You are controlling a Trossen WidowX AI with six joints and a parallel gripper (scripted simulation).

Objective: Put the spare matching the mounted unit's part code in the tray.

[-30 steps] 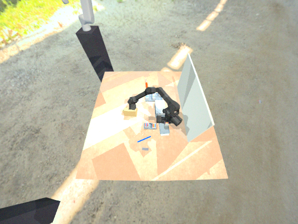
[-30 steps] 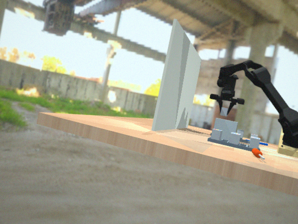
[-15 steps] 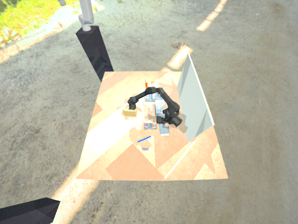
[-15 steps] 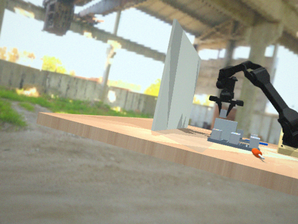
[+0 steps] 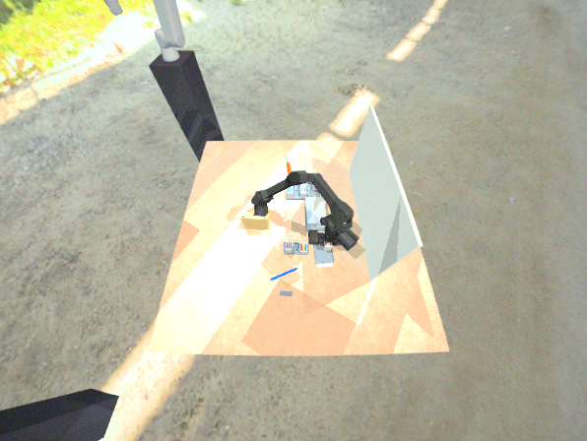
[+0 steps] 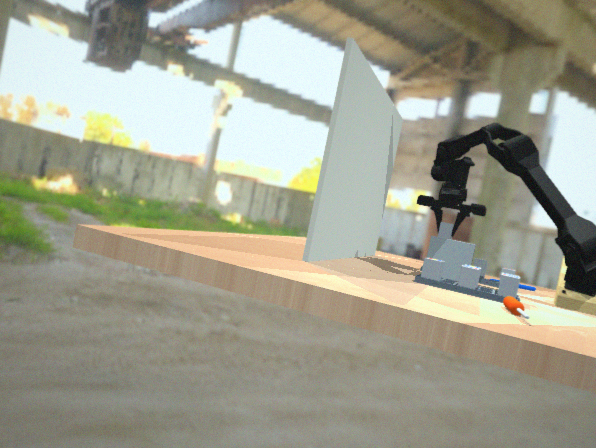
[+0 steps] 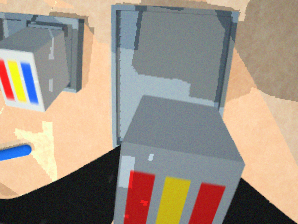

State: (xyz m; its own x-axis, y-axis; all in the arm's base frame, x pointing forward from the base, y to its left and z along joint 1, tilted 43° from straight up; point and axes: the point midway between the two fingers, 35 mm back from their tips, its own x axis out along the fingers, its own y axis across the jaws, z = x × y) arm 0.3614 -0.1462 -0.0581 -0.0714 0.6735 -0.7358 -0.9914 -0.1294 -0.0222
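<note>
My gripper tip is 1 cm past the light-blue tray and 10 cm above it. Also, from my gripper tip: grey spare block (2 cm above); then grey mounted unit (7 cm behind, 20 cm to the left, 6 cm below); then blue marker pen (19 cm behind, 14 cm to the right, 10 cm below).
</note>
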